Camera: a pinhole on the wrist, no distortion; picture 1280 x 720 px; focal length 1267.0 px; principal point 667.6 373.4 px. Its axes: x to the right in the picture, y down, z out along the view. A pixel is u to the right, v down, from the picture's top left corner.
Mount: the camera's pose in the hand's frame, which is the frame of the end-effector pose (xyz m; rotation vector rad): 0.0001 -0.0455 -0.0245 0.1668 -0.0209 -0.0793
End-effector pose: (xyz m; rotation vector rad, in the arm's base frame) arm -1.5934 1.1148 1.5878 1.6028 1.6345 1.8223
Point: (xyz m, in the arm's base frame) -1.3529 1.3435 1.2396
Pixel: outside the picture
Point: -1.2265 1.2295 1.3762
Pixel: 166 566
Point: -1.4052 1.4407 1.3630
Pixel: 853 106
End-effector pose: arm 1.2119 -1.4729 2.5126 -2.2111 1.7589 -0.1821
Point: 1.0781 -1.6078 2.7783
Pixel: behind the camera
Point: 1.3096 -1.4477 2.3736
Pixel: 768 552
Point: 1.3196 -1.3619 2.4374
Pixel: 102 96
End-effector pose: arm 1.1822 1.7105 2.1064 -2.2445 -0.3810 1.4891
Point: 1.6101 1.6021 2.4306
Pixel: behind the camera
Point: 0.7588 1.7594 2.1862
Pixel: 43 424
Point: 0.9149 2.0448 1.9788
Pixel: 1199 33
